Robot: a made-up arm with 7 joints.
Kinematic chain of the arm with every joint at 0, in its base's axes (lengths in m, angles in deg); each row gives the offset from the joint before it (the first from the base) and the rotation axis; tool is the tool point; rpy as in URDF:
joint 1: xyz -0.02 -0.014 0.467 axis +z
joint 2: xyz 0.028 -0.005 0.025 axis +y
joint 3: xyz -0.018 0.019 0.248 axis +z
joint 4: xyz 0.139 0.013 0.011 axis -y
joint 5: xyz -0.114 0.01 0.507 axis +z
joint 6: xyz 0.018 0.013 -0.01 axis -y
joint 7: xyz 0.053 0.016 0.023 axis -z
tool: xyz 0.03 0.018 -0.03 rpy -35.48 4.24 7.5
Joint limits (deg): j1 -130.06..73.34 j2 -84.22..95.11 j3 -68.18..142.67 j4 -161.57..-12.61 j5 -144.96..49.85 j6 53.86..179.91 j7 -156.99..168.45
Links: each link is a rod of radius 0.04 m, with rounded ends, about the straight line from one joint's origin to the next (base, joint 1, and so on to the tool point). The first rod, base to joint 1, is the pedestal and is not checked.
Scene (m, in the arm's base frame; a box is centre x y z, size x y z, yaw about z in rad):
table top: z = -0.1
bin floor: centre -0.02 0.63 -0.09 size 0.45 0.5 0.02 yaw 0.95
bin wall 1: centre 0.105 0.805 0 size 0.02 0.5 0.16 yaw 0.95
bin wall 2: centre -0.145 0.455 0 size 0.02 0.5 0.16 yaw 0.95
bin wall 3: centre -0.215 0.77 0 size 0.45 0.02 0.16 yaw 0.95
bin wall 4: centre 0.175 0.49 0 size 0.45 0.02 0.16 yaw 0.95
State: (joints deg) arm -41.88 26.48 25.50 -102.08 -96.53 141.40 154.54
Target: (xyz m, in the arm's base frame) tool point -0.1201 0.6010 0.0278
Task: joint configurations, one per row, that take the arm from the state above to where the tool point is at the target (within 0.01 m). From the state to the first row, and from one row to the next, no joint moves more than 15 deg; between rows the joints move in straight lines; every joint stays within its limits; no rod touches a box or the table.
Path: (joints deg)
1: -29.81 36.02 32.76 -103.59 -93.42 140.86 152.84
2: -17.75 45.56 40.03 -105.10 -90.31 140.31 151.14
3: -5.68 55.10 47.29 -106.61 -87.19 139.77 149.44
4: 6.38 64.64 54.56 -108.12 -84.08 139.23 147.73
5: 18.45 74.18 61.82 -109.63 -80.97 138.68 146.03
6: 32.25 83.08 52.68 -100.64 -88.53 135.20 143.17
7: 46.05 91.98 43.54 -91.65 -96.09 131.72 140.32

